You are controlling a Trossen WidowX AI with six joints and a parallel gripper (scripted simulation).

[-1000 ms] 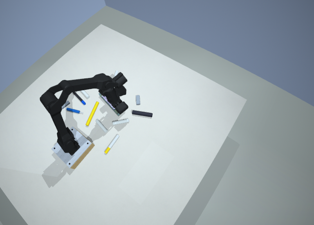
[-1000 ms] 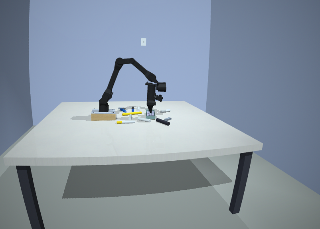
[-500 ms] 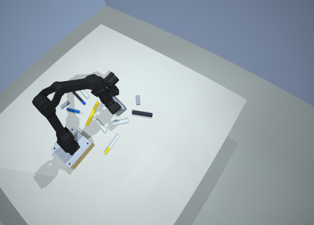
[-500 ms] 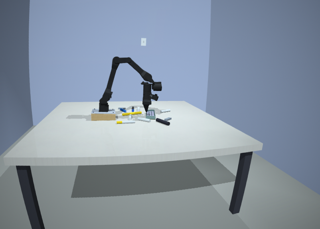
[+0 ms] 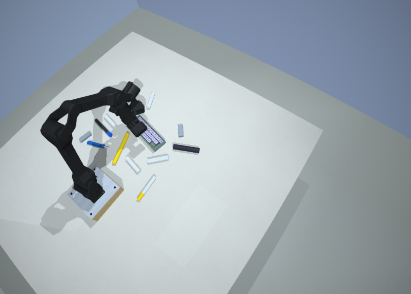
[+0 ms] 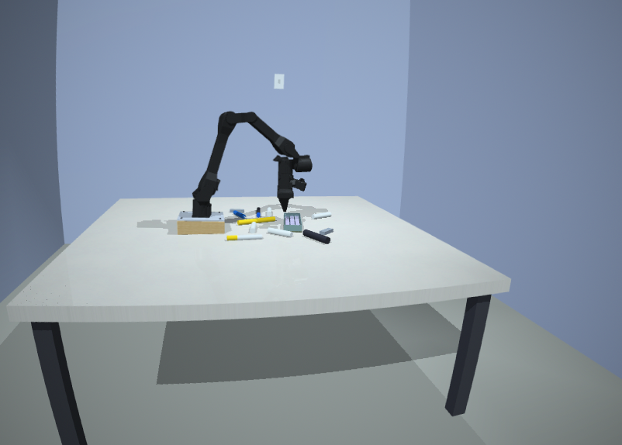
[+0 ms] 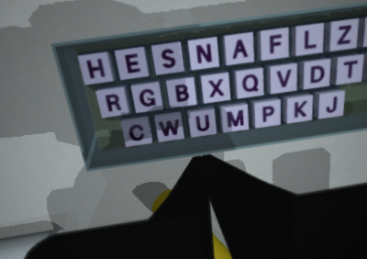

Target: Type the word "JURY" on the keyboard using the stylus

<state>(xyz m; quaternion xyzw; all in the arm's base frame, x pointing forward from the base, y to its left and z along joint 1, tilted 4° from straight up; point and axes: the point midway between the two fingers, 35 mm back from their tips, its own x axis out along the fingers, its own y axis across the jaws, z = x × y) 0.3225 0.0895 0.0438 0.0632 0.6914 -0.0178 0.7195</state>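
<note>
My gripper tip is now 16 cm past the blue stylus, 9 cm to the right of it and 4 cm above it. From my gripper tip the other things lie so: black cylinder: 8 cm ahead, 25 cm to the right, 3 cm below; black-and-blue pen: 10 cm behind, 13 cm to the left, 4 cm below; yellow stick: 11 cm behind, 4 cm below.
</note>
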